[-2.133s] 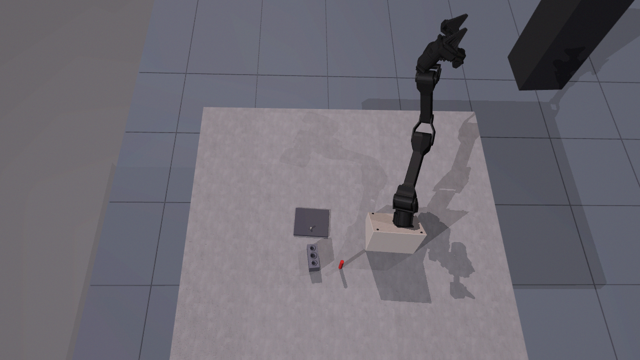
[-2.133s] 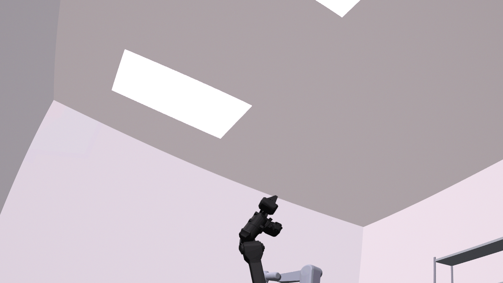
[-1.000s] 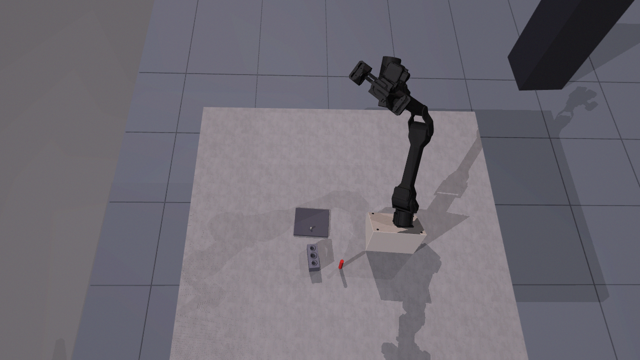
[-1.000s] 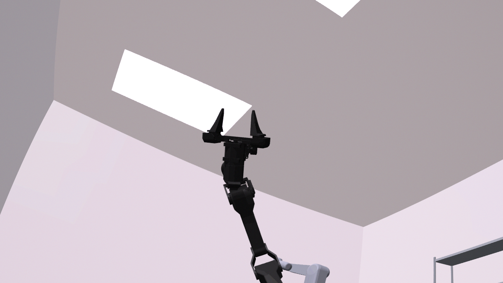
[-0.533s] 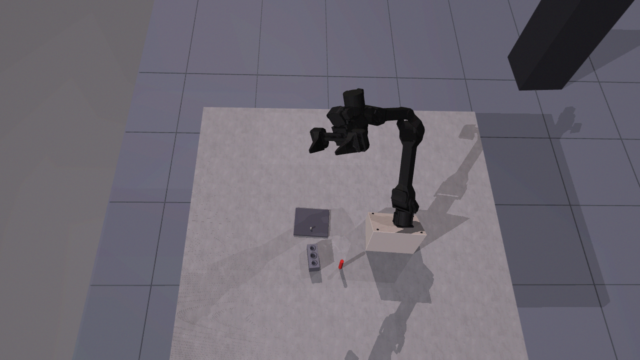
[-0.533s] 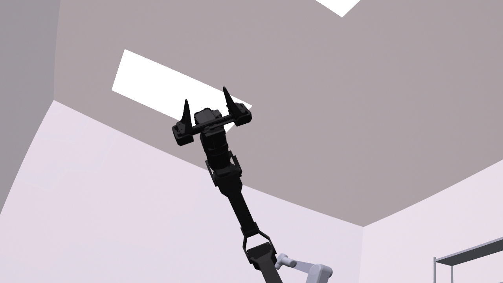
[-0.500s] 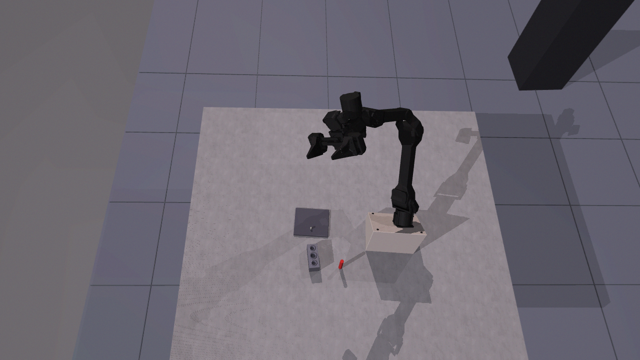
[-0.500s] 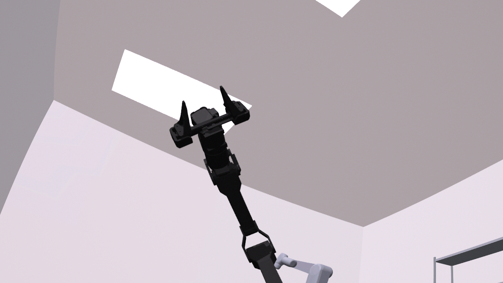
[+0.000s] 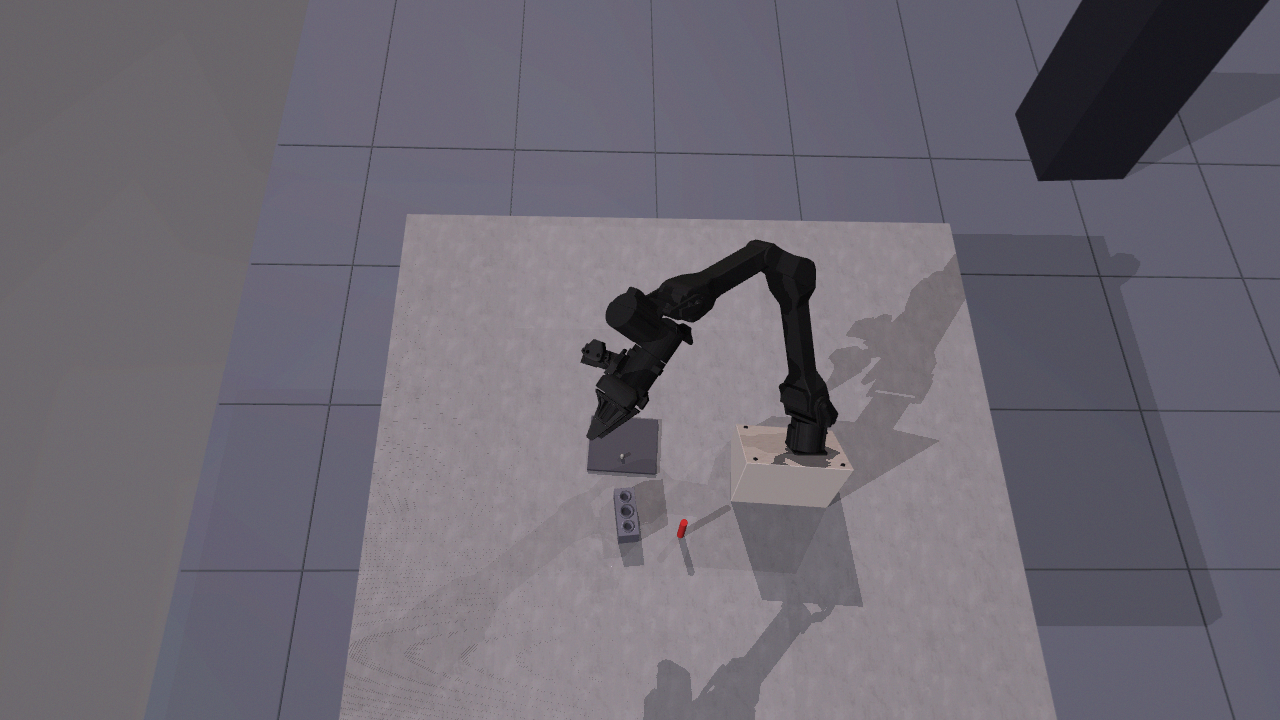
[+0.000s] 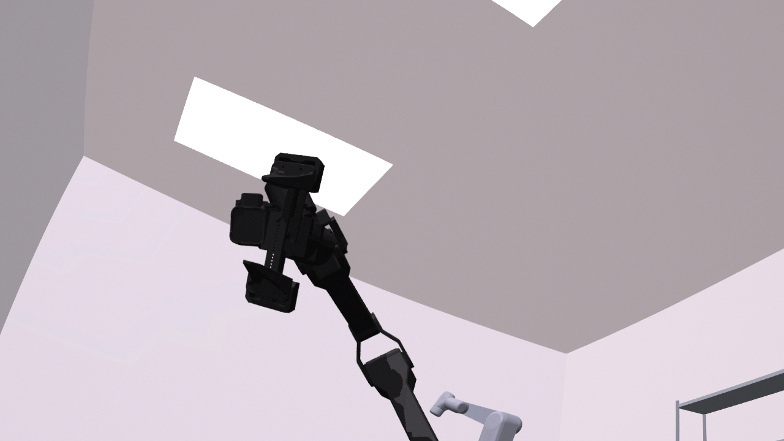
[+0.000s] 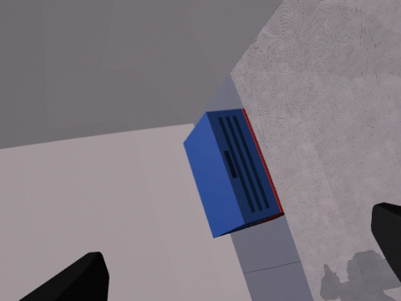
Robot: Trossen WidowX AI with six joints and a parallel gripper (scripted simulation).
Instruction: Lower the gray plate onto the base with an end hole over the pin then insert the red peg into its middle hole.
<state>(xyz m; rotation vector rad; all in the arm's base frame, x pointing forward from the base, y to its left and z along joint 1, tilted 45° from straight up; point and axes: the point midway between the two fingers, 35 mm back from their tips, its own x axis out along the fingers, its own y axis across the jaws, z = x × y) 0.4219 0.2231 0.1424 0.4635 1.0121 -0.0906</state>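
My gripper tip is now 60 mm past the gray plate, 10 mm to the left of it and 410 mm above it. Also, from my gripper tip: red peg 170 mm behind, 30 mm to the left, 400 mm below.
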